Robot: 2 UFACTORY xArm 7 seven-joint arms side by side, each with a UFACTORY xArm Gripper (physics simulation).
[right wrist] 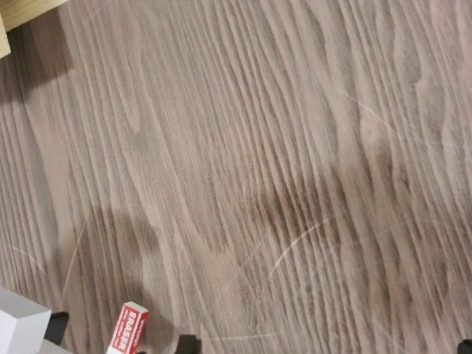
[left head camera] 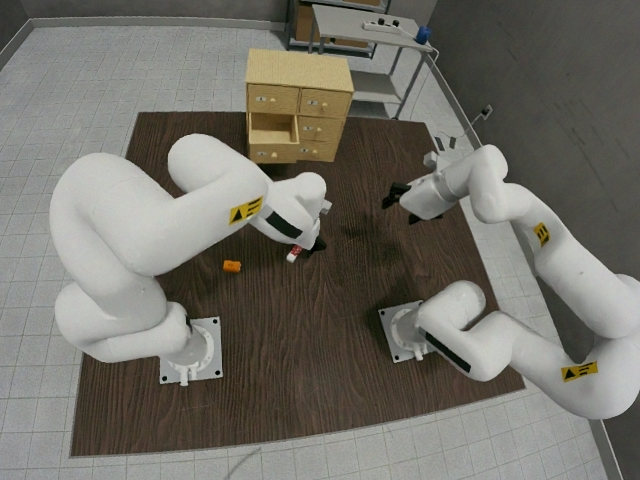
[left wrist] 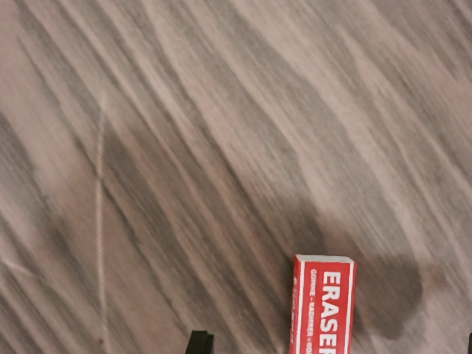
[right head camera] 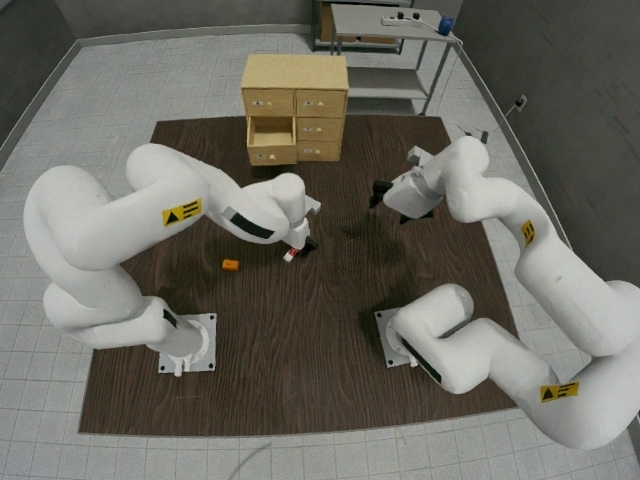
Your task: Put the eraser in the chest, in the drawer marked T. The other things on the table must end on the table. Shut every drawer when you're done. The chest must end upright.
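Seen in the pictures: left gripper, fingertip midpoint: [right wrist: 101, 346] [left head camera: 296, 246] [right head camera: 292, 246]; right gripper, fingertip midpoint: [left head camera: 396, 212] [right head camera: 386, 211]; left arm's base, link origin: [left head camera: 190, 349] [right head camera: 187, 342]; right arm's base, link origin: [left head camera: 409, 329].
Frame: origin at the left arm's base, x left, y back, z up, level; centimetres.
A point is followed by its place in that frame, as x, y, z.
Note:
The red and white eraser [left head camera: 294, 253] @(-31.2, -24.9, 1.3) [right head camera: 291, 254] @(-31.1, -24.5, 1.3) [left wrist: 324, 310] @(-32.3, -26.4, 1.3) [right wrist: 129, 327] @(-32.6, -26.3, 1.3) lies on the table. My left gripper [left head camera: 306, 249] @(-31.6, -25.6, 4.8) [right head camera: 300, 249] @(-31.6, -25.6, 4.8) [left wrist: 334, 346] @(-31.6, -25.6, 4.8) is open low over it, with the eraser between its fingers in the left wrist view; one finger is hidden in the head views. The wooden chest [left head camera: 299, 69] @(-35.9, -73.1, 31.9) [right head camera: 295, 71] @(-36.0, -73.0, 31.9) stands upright at the back. Its middle-left drawer T [left head camera: 281, 153] @(-29.4, -53.2, 15.0) [right head camera: 279, 155] @(-29.4, -53.2, 14.9) is pulled out and looks empty; the other visible drawers look shut. My right gripper [left head camera: 400, 211] @(-55.7, -23.6, 23.9) [right head camera: 387, 211] @(-55.7, -23.6, 23.9) [right wrist: 326, 346] @(-55.7, -23.6, 23.9) is open and empty above the table's right side.
An orange battery [left head camera: 232, 266] @(-12.4, -22.2, 1.7) [right head camera: 230, 265] @(-12.3, -22.1, 1.8) lies on the table left of the eraser. The left arm reaches over the table's left side. A corner of the chest [right wrist: 30, 9] @(-31.1, -64.9, 1.4) shows in the right wrist view. A grey workbench [left head camera: 351, 23] [right head camera: 361, 20] stands behind the table.

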